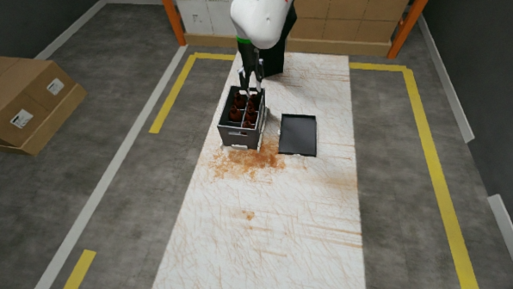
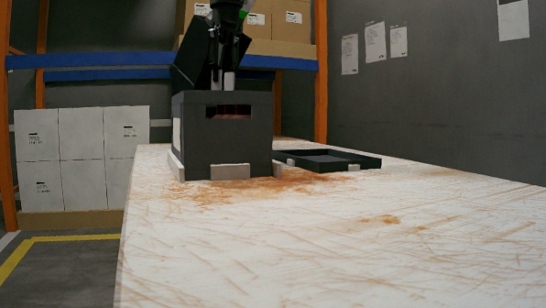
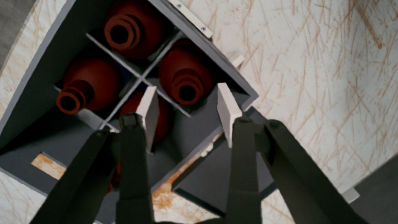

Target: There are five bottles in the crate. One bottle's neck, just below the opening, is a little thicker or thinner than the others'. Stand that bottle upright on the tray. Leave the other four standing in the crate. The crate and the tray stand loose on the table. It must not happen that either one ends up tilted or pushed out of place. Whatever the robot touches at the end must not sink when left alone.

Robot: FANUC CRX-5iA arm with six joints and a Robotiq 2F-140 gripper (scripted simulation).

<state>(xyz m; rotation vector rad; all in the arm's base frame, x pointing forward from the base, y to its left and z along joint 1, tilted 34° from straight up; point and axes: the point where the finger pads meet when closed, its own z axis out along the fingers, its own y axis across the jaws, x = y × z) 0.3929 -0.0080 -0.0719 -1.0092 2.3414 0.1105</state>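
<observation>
Now: hand 9 cm short of the grey crate, 3 cm to the left of it and 12 cm above it. Round my hand: dark tray 7 cm ahead, 26 cm to the left, 19 cm below.
</observation>
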